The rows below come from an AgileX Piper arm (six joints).
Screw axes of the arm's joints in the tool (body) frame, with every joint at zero. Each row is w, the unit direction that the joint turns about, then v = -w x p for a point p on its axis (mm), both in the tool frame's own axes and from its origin. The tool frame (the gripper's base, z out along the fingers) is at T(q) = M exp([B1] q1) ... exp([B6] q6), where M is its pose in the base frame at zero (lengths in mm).
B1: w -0.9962 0 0.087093 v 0.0 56.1 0.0
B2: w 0 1 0 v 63.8 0.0 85.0
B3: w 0 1 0 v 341.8 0.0 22.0
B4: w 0 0 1 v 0.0 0.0 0.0
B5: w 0 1 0 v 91.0 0.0 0.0
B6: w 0 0 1 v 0.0 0.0 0.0
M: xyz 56.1 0.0 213.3 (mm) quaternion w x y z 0.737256 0 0.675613 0
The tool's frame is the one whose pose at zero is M.
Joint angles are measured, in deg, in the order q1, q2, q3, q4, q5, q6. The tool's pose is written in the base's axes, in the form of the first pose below.
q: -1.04 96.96 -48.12 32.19 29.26 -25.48
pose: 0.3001 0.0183 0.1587 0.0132 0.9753 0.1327 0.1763
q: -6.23 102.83 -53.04 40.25 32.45 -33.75
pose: 0.3235 -0.0036 0.1482 0.0384 0.9701 0.1671 0.1718
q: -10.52 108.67 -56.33 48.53 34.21 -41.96
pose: 0.3404 -0.0242 0.1305 0.0635 0.9624 0.1994 0.1732
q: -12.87 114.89 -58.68 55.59 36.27 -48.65
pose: 0.3514 -0.0347 0.1051 0.0802 0.9552 0.2342 0.1620
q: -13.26 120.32 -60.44 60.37 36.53 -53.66
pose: 0.3595 -0.0363 0.0797 0.0841 0.9519 0.2514 0.1534
